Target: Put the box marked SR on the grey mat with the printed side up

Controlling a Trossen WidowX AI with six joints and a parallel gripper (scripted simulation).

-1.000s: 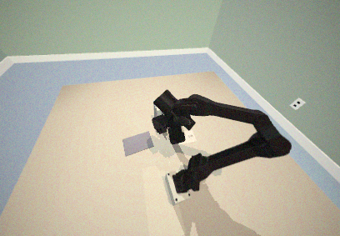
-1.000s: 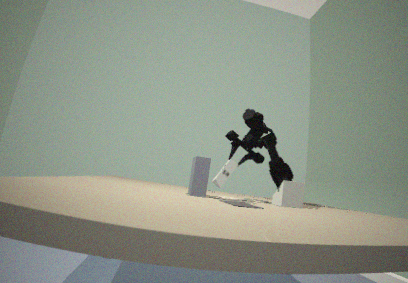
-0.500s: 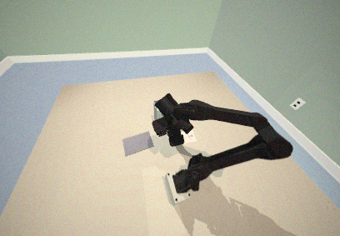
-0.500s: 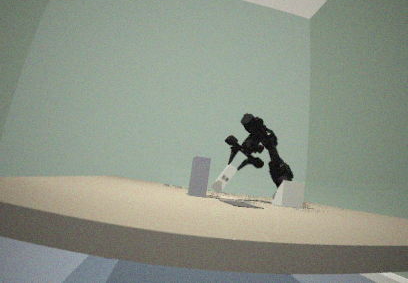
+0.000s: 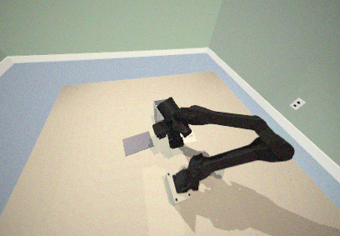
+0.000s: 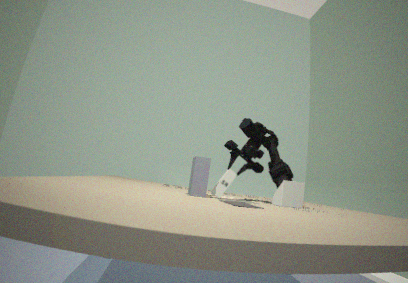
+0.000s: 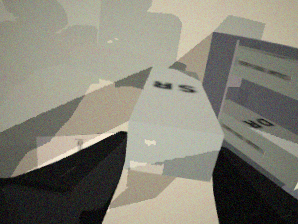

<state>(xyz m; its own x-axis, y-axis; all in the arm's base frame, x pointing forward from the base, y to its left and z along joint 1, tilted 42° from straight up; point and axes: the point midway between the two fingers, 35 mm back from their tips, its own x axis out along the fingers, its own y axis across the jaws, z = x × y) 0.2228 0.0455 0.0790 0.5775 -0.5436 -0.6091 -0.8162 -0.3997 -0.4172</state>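
My gripper tip is 50 mm above the white box marked SR, 30 mm short of it and 10 mm to the right of it. Also, from my gripper tip: grey mat (170 mm to the left, 110 mm below); then white card (110 mm below, 100 mm to the right, 20 mm behind).
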